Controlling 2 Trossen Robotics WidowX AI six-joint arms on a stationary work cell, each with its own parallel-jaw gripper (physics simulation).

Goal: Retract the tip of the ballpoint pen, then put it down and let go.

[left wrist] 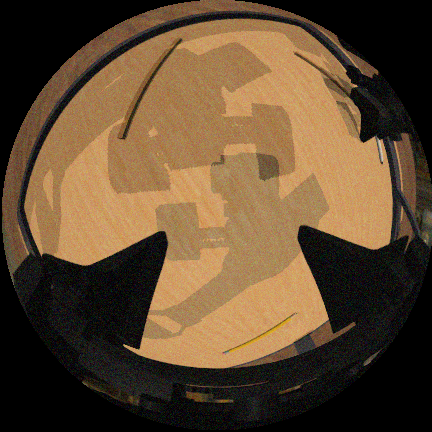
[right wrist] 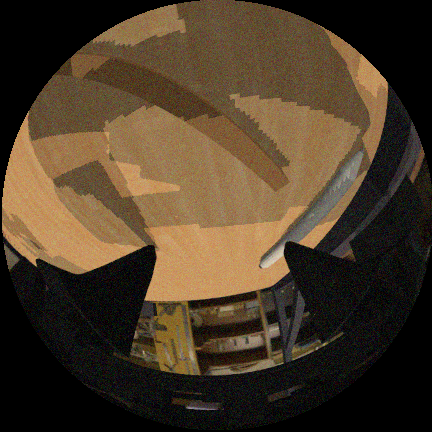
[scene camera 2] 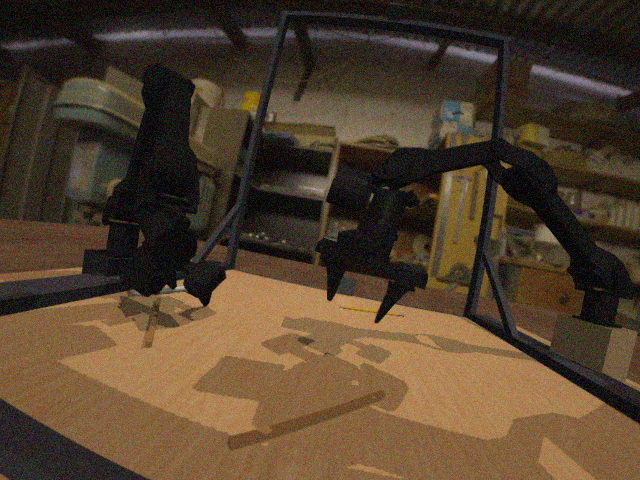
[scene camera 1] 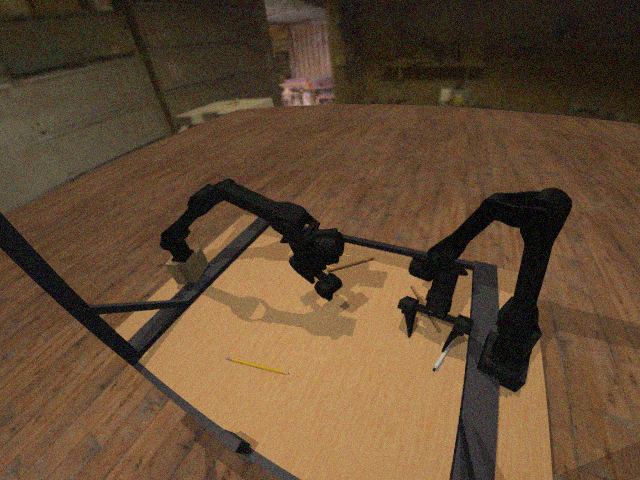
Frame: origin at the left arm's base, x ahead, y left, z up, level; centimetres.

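Seen in the pictures: left gripper, fingertip midpoint: (left wrist: 234,235) (scene camera 2: 351,311); right gripper, fingertip midpoint: (left wrist: 370,138) (right wrist: 221,251) (scene camera 2: 189,296) (scene camera 1: 425,344); left arm's base, origin of the base link: (scene camera 2: 596,322) (scene camera 1: 182,255); right arm's base, origin of the base link: (scene camera 2: 120,254) (scene camera 1: 507,354).
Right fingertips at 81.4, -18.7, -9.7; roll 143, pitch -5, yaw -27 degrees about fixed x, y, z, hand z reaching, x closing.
Offsets run from my right fingertips to a thing's top centre, as dx, dy, dz. "spot": to the spot under its first point.
The ballpoint pen @(+5.5, -1.4, +0.6) (scene camera 1: 440,359) (left wrist: 381,150) (right wrist: 326,199), white-grey with a small dark end, lies on the table beside the dark frame rail at the right in scene camera 1. Whether its tip is out cannot be told. My right gripper (scene camera 1: 427,343) (scene camera 2: 179,300) (right wrist: 221,251) is open and empty, pointing down low over the table. In the right wrist view its right fingertip overlaps the pen near the dark end; contact cannot be told. My left gripper (scene camera 1: 321,289) (scene camera 2: 353,310) (left wrist: 234,235) is open and empty above the middle of the table, away from the pen.
A brown stick @(-22.2, +29.0, +0.1) (scene camera 1: 351,264) (scene camera 2: 305,418) (left wrist: 147,90) lies at the back in scene camera 1. Another brown stick @(+1.1, +12.2, +0.1) (scene camera 2: 150,326) (right wrist: 240,145) lies below my right gripper. A yellow pencil @(-43.2, -11.0, +0.2) (scene camera 1: 258,366) (scene camera 2: 369,310) (left wrist: 260,336) lies farther off. The dark rail @(spot: +12.6, -4.5, +3.1) (scene camera 1: 481,356) runs beside the pen.
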